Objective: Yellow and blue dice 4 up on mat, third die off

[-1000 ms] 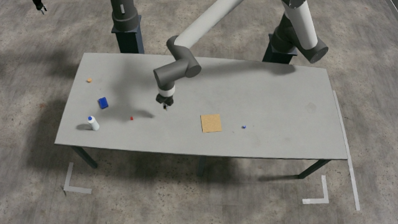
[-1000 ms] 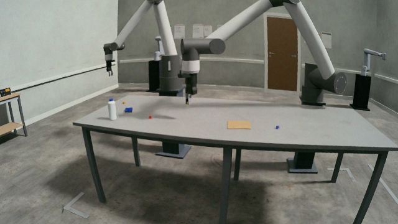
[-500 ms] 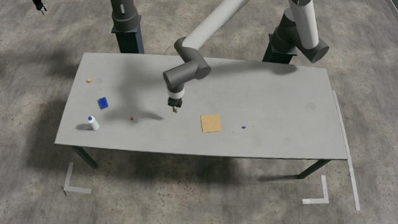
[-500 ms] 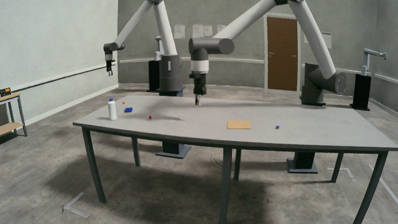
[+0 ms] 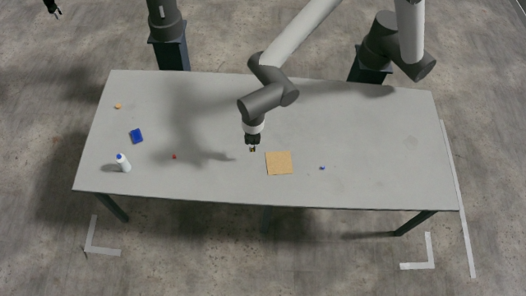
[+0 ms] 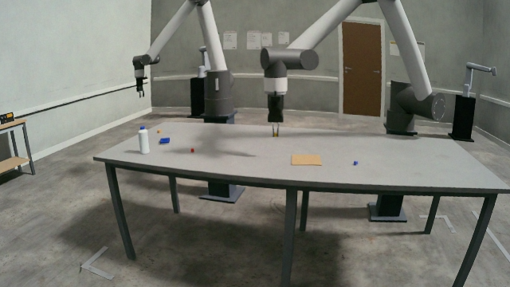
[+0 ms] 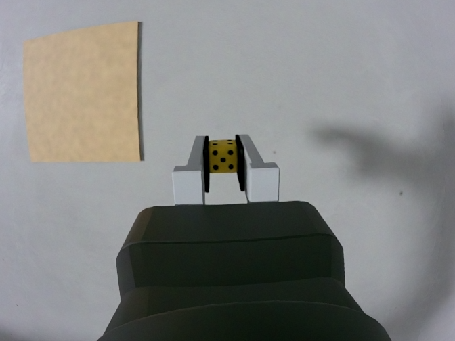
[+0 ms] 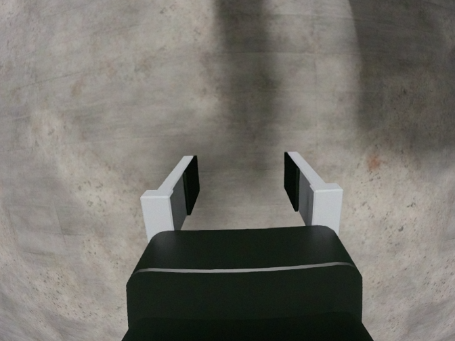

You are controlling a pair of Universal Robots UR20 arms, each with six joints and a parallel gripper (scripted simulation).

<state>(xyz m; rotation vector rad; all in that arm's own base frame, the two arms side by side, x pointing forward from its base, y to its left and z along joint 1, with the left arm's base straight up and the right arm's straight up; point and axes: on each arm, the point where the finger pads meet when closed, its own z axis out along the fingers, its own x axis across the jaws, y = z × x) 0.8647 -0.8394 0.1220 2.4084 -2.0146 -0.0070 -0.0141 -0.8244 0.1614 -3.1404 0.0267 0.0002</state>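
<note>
The tan mat is 150 mm to the left of my left hand and 120 mm below it. From my left hand the other things lie so: red die 60 mm ahead, 430 mm to the right, 110 mm below; then yellow die 10 mm below; then blue die 10 mm behind, 400 mm to the left, 110 mm below.
</note>
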